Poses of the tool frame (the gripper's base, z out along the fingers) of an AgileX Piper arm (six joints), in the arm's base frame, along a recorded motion.
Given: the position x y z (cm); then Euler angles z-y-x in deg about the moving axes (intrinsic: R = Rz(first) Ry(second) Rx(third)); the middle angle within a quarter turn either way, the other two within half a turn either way.
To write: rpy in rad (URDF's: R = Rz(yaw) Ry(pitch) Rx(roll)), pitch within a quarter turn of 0, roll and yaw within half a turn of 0; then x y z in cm. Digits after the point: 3 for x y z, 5 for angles.
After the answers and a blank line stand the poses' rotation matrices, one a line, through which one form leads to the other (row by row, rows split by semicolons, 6 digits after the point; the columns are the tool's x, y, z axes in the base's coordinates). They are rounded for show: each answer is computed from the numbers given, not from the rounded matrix.
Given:
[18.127, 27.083, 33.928, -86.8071, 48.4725, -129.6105]
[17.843, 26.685, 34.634, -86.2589, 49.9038, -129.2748]
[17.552, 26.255, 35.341, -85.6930, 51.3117, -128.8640]
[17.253, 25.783, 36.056, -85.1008, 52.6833, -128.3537]
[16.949, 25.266, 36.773, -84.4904, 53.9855, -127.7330]
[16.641, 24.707, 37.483, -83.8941, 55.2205, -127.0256]
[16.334, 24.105, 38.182, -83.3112, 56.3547, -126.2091]
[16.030, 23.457, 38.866, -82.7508, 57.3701, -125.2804]
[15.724, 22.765, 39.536, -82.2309, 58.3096, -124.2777]
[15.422, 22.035, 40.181, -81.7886, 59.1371, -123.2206]
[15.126, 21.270, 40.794, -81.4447, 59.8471, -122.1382]
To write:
[-2.26213, 0.84600, -1.51507, 18.127, 27.083, 33.928]
[-2.25627, 0.87099, -1.50550, 17.843, 26.685, 34.634]
[-2.24910, 0.89556, -1.49562, 17.552, 26.255, 35.341]
[-2.24019, 0.91950, -1.48529, 17.253, 25.783, 36.056]
[-2.22936, 0.94222, -1.47464, 16.949, 25.266, 36.773]
[-2.21701, 0.96378, -1.46423, 16.641, 24.707, 37.483]
[-2.20276, 0.98358, -1.45405, 16.334, 24.105, 38.182]
[-2.18656, 1.00130, -1.44427, 16.030, 23.457, 38.866]
[-2.16906, 1.01769, -1.43520, 15.724, 22.765, 39.536]
[-2.15061, 1.03214, -1.42748, 15.422, 22.035, 40.181]
[-2.13171, 1.04453, -1.42148, 15.126, 21.270, 40.794]

0.036926 -0.668699 0.742616; -0.661950 0.540341 0.519474; -0.748638 -0.510757 -0.422693
0.042025 -0.670330 0.740873; -0.642700 0.549606 0.533731; -0.764964 -0.498589 -0.407724
0.046944 -0.671346 0.739656; -0.623318 0.558932 0.546873; -0.780558 -0.486713 -0.392223
0.051773 -0.671510 0.739184; -0.604005 0.568396 0.558663; -0.795297 -0.475395 -0.376168
0.056454 -0.670576 0.739690; -0.585274 0.577997 0.568660; -0.808868 -0.465024 -0.359840
0.060674 -0.668505 0.741229; -0.567184 0.587970 0.576709; -0.821353 -0.455404 -0.343491
0.064534 -0.664951 0.744094; -0.550279 0.598324 0.582410; -0.832483 -0.447044 -0.327296
0.068040 -0.659713 0.748431; -0.534900 0.609117 0.585541; -0.842171 -0.440176 -0.311436
0.071015 -0.653082 0.753950; -0.520507 0.620524 0.586534; -0.850899 -0.434089 -0.295868
0.073268 -0.644812 0.760822; -0.507726 0.632496 0.584947; -0.858397 -0.429147 -0.281046
0.074725 -0.634967 0.768916; -0.496720 0.644905 0.580832; -0.864688 -0.425339 -0.267210

